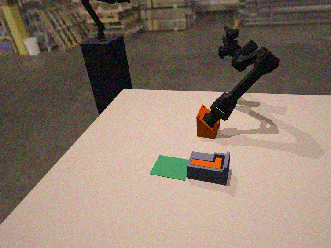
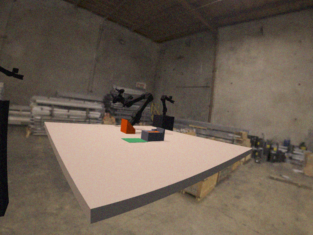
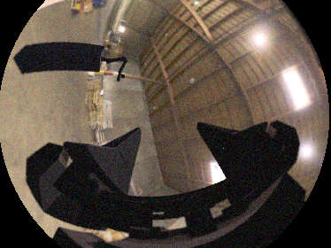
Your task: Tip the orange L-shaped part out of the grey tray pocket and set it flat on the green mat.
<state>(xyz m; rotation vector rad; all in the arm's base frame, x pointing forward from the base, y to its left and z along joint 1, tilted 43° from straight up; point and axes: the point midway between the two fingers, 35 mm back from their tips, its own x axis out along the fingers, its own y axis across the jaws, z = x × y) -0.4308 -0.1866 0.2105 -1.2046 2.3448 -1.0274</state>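
My gripper tip is 720 mm short of the orange L-shaped part, 330 mm above it and 80 mm to the right of it. Also, from my gripper tip: tray (720 mm ahead, 390 mm below, 70 mm to the left); green mat (730 mm ahead, 390 mm below, 80 mm to the right).
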